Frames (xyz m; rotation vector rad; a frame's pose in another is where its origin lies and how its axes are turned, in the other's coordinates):
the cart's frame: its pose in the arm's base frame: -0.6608 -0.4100 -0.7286 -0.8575 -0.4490 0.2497
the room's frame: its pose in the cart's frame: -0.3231 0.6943 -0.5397 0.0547 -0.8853 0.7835
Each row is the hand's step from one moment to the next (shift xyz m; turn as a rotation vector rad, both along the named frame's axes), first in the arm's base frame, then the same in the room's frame.
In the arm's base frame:
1: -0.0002 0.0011 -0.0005 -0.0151 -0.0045 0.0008
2: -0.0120 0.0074 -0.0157 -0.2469 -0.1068 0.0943
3: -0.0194 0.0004 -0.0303 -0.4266 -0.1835 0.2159
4: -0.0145 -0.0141 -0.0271 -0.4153 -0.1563 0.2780
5: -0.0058 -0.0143 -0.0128 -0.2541 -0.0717 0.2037
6: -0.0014 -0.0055 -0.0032 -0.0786 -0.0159 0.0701
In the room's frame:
1: 0.0011 0.0006 -0.0001 -0.0041 0.0060 0.0140
2: 0.0068 0.0197 0.0032 -0.0952 0.0246 0.2675
3: -0.0007 0.0358 0.0035 -0.1607 -0.0046 0.4862
4: -0.0152 0.0302 0.0013 -0.1305 -0.0640 0.5031
5: -0.0148 0.0135 0.0000 -0.0541 -0.0682 0.3219
6: -0.0056 0.0033 0.0001 -0.0101 -0.0272 0.1025

